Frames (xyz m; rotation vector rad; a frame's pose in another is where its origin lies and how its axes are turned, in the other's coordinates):
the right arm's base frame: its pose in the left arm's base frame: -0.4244 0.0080 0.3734 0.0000 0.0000 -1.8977
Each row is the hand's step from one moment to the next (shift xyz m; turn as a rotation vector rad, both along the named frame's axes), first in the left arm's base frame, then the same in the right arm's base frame.
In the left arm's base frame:
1: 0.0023 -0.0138 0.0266 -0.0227 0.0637 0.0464
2: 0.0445 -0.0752 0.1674 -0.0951 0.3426 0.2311
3: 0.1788 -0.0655 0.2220 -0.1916 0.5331 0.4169
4: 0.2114 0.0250 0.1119 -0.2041 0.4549 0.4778
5: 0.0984 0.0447 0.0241 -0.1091 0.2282 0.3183
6: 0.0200 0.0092 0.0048 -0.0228 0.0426 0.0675
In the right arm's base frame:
1: 0.0123 0.0066 0.0266 -0.0530 -0.0420 0.0464
2: 0.0569 0.0663 0.1674 -0.2939 -0.2001 0.2311
3: 0.0046 0.1904 0.2220 -0.4433 -0.3526 0.4169
4: -0.0916 0.1922 0.1119 -0.3653 -0.3394 0.4778
5: -0.0739 0.0788 0.0241 -0.1811 -0.1766 0.3183
6: -0.0151 0.0160 0.0048 -0.0330 -0.0353 0.0675

